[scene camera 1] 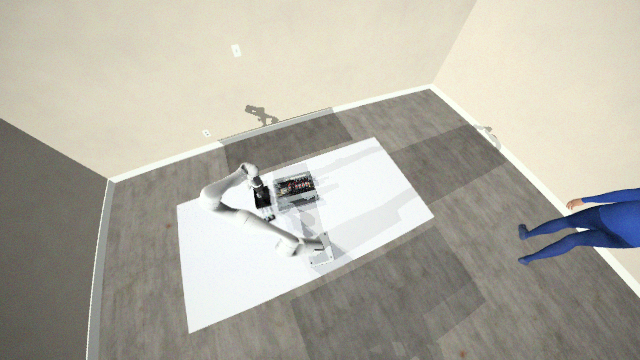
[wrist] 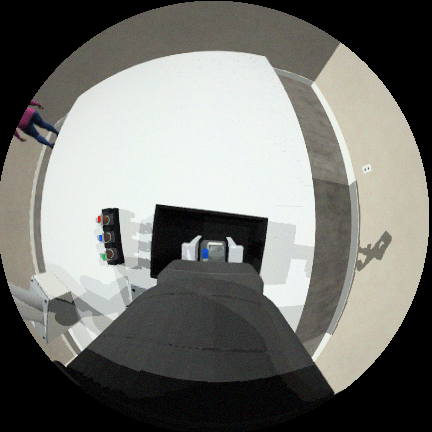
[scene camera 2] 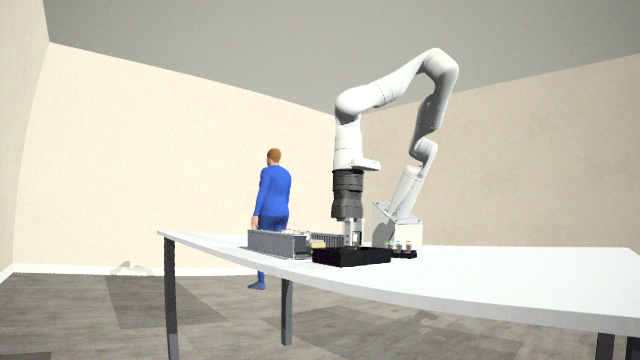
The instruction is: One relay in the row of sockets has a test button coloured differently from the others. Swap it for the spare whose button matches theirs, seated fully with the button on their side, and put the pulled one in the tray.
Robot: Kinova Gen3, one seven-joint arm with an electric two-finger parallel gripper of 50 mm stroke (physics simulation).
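Frame: origin at the arm's base, x ahead, y left, z up, level; millimetres.
Seen in the pictures: gripper, fingertip midpoint: (scene camera 1: 259,195) (wrist: 213,244) (scene camera 2: 353,245); arm's base at its link origin: (scene camera 1: 316,246) (scene camera 2: 397,213).
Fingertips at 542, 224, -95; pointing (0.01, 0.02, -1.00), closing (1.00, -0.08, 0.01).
Pixels of each thing's top centre, then the offset from my fingertips to it, as dx, dy, dz. Level surfaces: height alone.
- relay with a blue button, top centre: (wrist: 212,254) (scene camera 2: 352,231) -1, -5, +35
- black holder at its top centre: (wrist: 106,236) (scene camera 2: 398,249) -196, +7, -21
- green button at its top centre: (wrist: 102,256) -186, -25, +5
- white table at its surface level: dz -43
My gripper (scene camera 2: 354,239) (wrist: 213,244) is shut on a relay with a blue button (wrist: 205,254), the button toward the left in the wrist view. The fingertips are low over the black tray (scene camera 2: 327,257) (wrist: 159,215), at about the height of its rim in scene camera 2. Whether the relay touches the tray floor is hidden. Three spare relays stand in a black holder (wrist: 118,235): one with a red button (wrist: 99,219), one with a blue button (wrist: 100,238) and one with a green button (wrist: 103,256). The row of socketed relays (scene camera 1: 303,185) shows red tops in scene camera 1.
The grey enclosure (scene camera 1: 299,202) (scene camera 2: 272,243) around the sockets stands close beside the tray, with raised walls. The holder stands on the tray's other side, toward the arm's base (scene camera 1: 321,256) (scene camera 2: 409,234). All are on the white table (scene camera 1: 225,290). A person in blue (scene camera 2: 275,190) stands beyond the table.
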